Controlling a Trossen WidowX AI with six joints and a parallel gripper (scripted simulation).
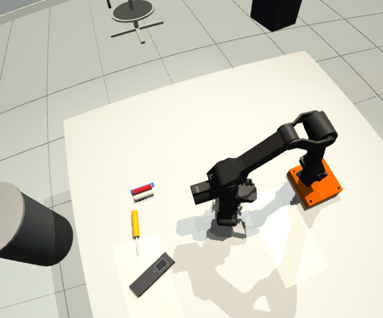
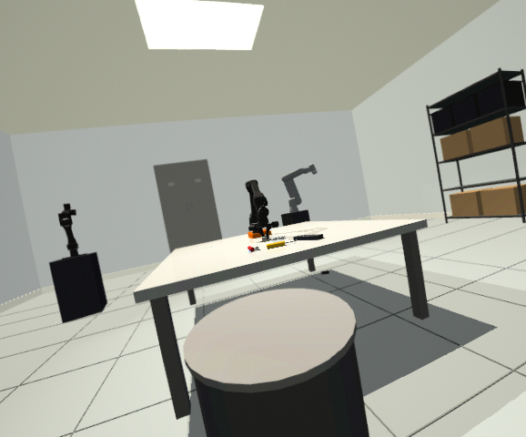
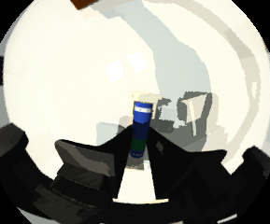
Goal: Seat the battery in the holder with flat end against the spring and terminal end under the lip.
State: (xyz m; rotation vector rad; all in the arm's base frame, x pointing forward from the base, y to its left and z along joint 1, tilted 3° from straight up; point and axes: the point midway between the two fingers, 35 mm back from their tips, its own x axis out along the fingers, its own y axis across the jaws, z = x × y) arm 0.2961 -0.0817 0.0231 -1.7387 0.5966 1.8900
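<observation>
Right now my gripper tip is 10 mm below the battery. The rest, counted from my gripper tip: dark remote-like slab 340 mm ahead, 60 mm to the left, 10 mm above; then yellow screwdriver 330 mm ahead, 80 mm to the right.
</observation>
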